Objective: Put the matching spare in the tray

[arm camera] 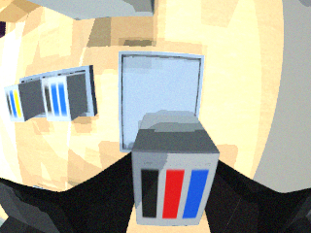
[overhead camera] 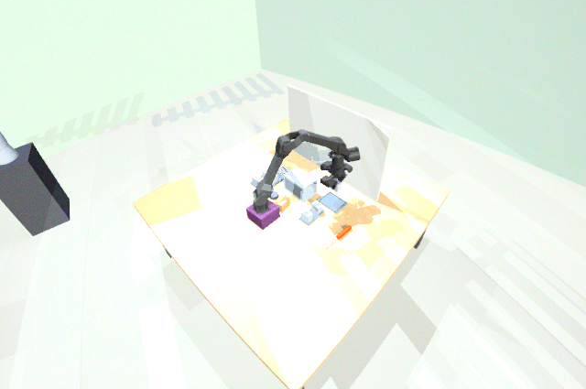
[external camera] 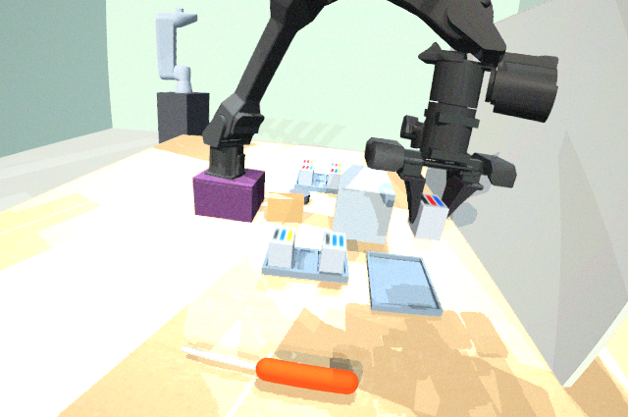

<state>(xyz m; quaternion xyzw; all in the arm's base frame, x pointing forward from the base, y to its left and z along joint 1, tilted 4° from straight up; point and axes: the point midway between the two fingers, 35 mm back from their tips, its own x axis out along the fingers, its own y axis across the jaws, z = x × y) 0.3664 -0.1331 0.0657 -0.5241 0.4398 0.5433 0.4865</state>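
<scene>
The pale blue tray is 10 cm below my gripper tip and 1 cm behind it. From my gripper tip the other things lie so: rack (15 cm behind, 10 cm below); mounted unit (19 cm to the left, 9 cm behind, 6 cm below); spare block (2 cm above).
</scene>
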